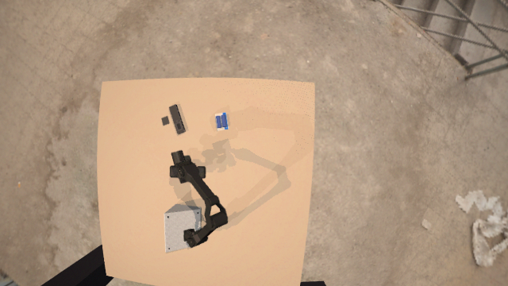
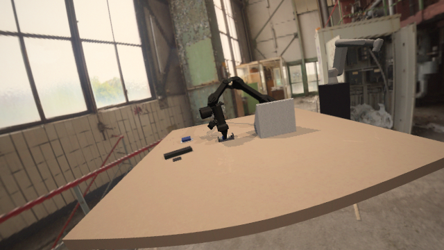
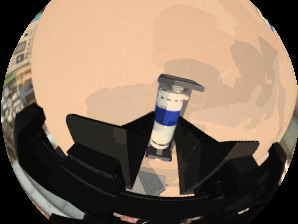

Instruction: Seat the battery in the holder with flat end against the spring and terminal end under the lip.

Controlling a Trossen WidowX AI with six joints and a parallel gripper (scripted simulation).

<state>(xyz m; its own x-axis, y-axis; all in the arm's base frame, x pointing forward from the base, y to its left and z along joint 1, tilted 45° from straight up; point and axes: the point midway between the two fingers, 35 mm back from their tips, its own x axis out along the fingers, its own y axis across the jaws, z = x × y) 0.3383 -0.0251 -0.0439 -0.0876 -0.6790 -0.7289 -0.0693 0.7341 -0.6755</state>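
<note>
My gripper tip is now 1 cm below the battery. Round my gripper tip: white block: 28 cm ahead, 15 cm to the right; then small black square: 26 cm ahead, 17 cm to the left, 1 cm below; then long black bar: 28 cm ahead, 10 cm to the left.
</note>
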